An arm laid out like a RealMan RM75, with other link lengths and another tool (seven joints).
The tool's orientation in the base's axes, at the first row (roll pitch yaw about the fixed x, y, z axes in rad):
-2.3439 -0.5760 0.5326
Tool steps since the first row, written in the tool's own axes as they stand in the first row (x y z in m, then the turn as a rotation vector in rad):
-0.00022 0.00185 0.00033 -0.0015 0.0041 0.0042
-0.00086 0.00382 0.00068 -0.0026 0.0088 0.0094
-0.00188 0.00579 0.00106 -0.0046 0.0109 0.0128
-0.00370 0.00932 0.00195 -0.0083 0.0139 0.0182
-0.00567 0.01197 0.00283 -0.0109 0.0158 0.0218
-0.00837 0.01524 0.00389 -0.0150 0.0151 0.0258
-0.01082 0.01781 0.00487 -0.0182 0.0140 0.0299
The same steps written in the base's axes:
0.00111 -0.00057 -0.00142 0.0016 0.0011 -0.0057
0.00199 -0.00136 -0.00316 0.0039 0.0030 -0.0122
0.00260 -0.00228 -0.00512 0.0037 0.0040 -0.0165
0.00369 -0.00376 -0.00875 0.0030 0.0056 -0.0235
0.00407 -0.00495 -0.01193 0.0023 0.0066 -0.0282
0.00434 -0.00657 -0.01599 -0.0013 0.0084 -0.0323
0.00431 -0.00785 -0.01944 -0.0046 0.0108 -0.0358

